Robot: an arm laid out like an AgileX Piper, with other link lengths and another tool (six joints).
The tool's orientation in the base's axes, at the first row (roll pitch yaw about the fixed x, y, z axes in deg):
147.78, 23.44, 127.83
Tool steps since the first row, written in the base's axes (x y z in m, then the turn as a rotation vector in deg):
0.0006, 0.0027, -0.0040, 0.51, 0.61, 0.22
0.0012, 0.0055, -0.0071, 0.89, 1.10, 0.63
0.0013, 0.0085, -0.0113, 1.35, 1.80, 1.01
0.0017, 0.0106, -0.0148, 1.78, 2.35, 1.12
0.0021, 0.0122, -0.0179, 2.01, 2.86, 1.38
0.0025, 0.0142, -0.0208, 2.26, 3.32, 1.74
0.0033, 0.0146, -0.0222, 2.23, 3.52, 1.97
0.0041, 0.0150, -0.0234, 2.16, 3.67, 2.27
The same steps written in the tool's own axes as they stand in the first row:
0.0032, 0.0002, 0.0036, 0.07, 0.80, 0.19
0.0061, 0.0009, 0.0066, 0.05, 1.54, 0.14
0.0099, 0.0010, 0.0101, 0.14, 2.46, 0.17
0.0126, 0.0010, 0.0132, 0.26, 3.12, 0.39
0.0148, 0.0007, 0.0160, 0.39, 3.72, 0.37
0.0172, 0.0009, 0.0186, 0.44, 4.35, 0.27
0.0176, 0.0009, 0.0202, 0.51, 4.58, 0.09
0.0179, 0.0011, 0.0217, 0.54, 4.79, -0.18

